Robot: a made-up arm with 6 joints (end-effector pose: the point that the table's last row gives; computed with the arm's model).
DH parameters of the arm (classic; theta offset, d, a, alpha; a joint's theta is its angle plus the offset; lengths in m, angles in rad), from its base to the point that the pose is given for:
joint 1: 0 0.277 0 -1.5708
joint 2: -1.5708 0 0.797 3.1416
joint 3: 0 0 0 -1.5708
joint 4: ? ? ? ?
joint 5: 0 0.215 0 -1.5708
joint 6: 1.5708 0 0 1.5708
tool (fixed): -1.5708 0 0 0
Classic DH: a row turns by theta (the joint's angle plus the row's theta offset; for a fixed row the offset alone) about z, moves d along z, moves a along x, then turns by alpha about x.
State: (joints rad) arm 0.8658 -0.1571 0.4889 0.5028 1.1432 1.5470
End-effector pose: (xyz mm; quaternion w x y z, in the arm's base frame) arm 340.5 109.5 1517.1 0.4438 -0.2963 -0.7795 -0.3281
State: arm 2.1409 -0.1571 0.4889 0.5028 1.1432 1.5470
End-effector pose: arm -5.5 357.6 1517.1 0.5519 0.2258 -0.8027 0.0005
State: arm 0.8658 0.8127 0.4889 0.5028 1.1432 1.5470
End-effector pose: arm 917.7 787.9 727.5 0.5229 -0.5188 -0.6720 0.0760
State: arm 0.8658 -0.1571 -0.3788 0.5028 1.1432 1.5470
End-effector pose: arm 466.2 257.2 1030.0 0.5202 -0.5003 -0.6914 0.0326
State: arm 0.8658 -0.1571 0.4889 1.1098 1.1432 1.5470
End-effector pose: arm 235.1 128.8 1588.2 0.1770 -0.4320 -0.8219 -0.3262
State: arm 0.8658 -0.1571 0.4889 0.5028 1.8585 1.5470
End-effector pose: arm 340.5 109.5 1517.1 0.2944 -0.0075 -0.8376 -0.4602
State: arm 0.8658 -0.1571 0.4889 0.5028 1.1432 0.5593
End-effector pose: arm 340.5 109.5 1517.1 0.5312 -0.0506 -0.8419 0.0806
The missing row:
joint 4: 0 -0.615 0 1.5708
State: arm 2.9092 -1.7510 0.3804 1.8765 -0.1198 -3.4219
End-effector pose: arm 1235.3 -358.9 546.0 0.5573 -0.6886 -0.2840 -0.3668
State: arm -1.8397 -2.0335 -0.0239 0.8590 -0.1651 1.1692
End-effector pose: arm 162.7 1118.8 408.8 0.3499 0.6003 -0.1267 0.7079
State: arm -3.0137 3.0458 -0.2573 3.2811 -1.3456 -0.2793
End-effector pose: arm 548.8 -144.1 -387.9 0.8331 0.0300 0.5477 -0.0716
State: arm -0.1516 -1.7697 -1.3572 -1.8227 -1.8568 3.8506
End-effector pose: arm -124.8 73.3 175.3 0.1630 -0.6070 -0.7686 0.1191
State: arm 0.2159 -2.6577 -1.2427 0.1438 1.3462 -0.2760
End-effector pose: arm -253.1 -273.4 183.8 0.1813 0.0596 -0.9697 0.1527
